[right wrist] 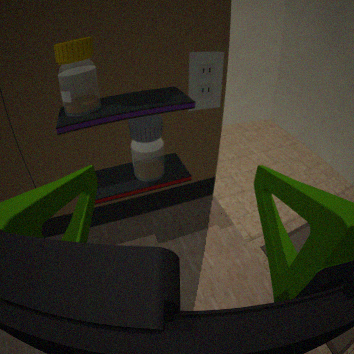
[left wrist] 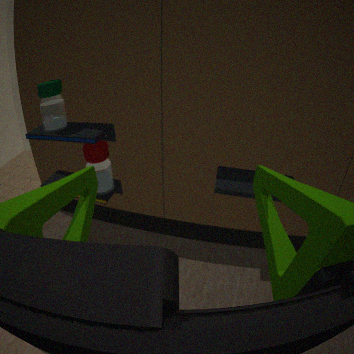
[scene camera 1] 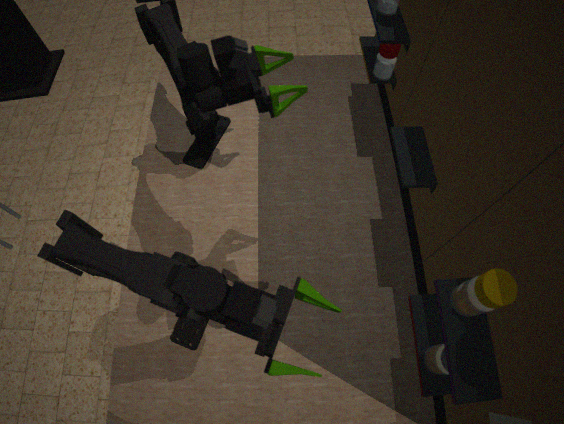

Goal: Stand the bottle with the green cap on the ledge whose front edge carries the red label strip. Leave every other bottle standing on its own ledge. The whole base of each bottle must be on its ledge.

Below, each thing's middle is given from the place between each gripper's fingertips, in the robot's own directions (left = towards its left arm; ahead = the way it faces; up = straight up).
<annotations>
Now: right hand 23 cm short of the purple-edged ledge (scene camera 1: 474,370), 1 cm to the left of it and 5 cm above it. Round my right hand: red-strip ledge (scene camera 1: 427,324) 23 cm ahead, 1 cm to the right, 19 cm below; then grey-capped bottle (right wrist: 147,153) 23 cm ahead, 4 cm to the right, 13 cm below; then yellow-capped bottle (scene camera 1: 496,288) 24 cm ahead, 5 cm to the left, 1 cm above.
Right now my left hand is 260 mm short of the red-capped bottle (scene camera 1: 386,59), 230 mm to the right of it and 170 mm above it. Also, from my left hand: blue-edged ledge (left wrist: 95,130) 300 mm to the left, 260 mm ahead, 90 mm below; then yellow-capped bottle 440 mm to the right, 250 mm ahead, 30 mm below; then green-capped bottle (left wrist: 52,110) 330 mm to the left, 260 mm ahead, 30 mm below.
</annotations>
